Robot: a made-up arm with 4 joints. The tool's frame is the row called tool.
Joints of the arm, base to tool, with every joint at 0 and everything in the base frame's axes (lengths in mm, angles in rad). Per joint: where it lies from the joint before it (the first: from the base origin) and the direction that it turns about. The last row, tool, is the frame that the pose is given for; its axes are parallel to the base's.
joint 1: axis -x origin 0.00 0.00 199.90
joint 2: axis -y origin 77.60 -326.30 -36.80
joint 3: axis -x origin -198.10 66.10 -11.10
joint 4: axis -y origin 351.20 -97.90 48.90
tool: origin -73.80 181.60 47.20
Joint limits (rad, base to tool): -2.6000..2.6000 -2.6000..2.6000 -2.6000..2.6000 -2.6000..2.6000
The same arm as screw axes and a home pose.
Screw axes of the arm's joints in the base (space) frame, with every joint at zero. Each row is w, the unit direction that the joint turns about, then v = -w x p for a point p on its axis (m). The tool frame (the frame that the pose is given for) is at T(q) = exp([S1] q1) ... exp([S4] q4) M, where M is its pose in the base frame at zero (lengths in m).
S1 = (-1, 0, 0, 0, -0.1999, 0)
S2 = (0, -1, 0, 0.1631, 0, -0.0776)
S3 = (-1, 0, 0, 0, -0.152, -0.2602)
S4 = (0, -1, 0, 0.2009, 0, -0.2307)
M: xyz 0.1569 -0.1765 0.2481 (m) quaternion w x y z 1 0 0 0
Joint limits (rad, base to tool): -2.6..2.6 -2.6..2.6 -2.6..2.6 -2.6..2.6

